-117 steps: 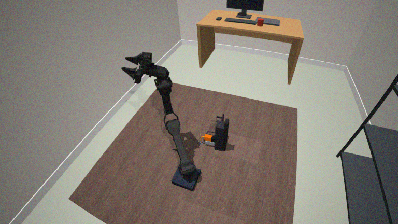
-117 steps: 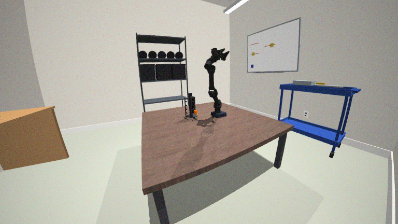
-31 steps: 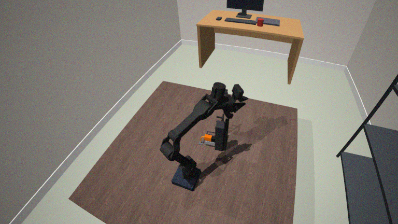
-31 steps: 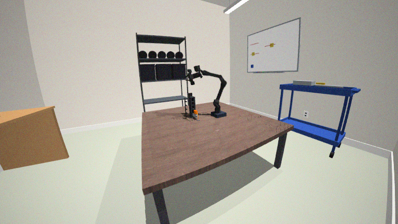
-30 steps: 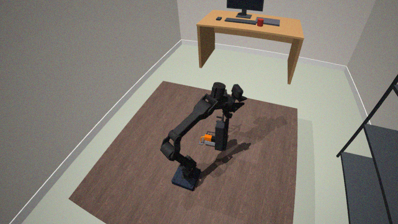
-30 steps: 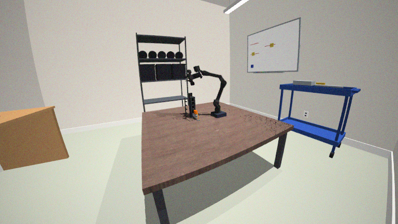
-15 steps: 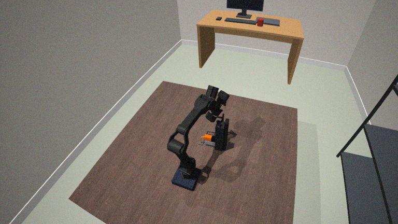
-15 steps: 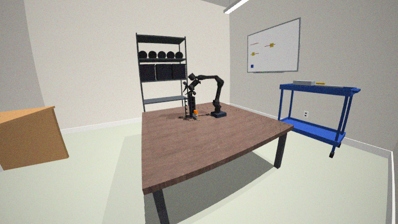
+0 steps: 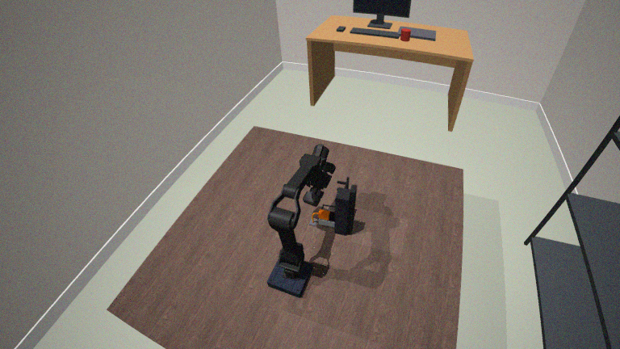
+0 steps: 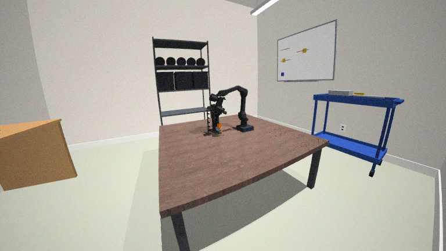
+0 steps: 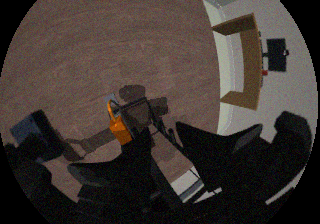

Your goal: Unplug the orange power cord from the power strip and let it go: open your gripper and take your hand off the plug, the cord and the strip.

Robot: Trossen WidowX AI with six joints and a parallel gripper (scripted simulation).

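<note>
Right now my gripper tip is 70 mm above the orange plug, 60 mm past it and 30 mm to the left of it.
</note>
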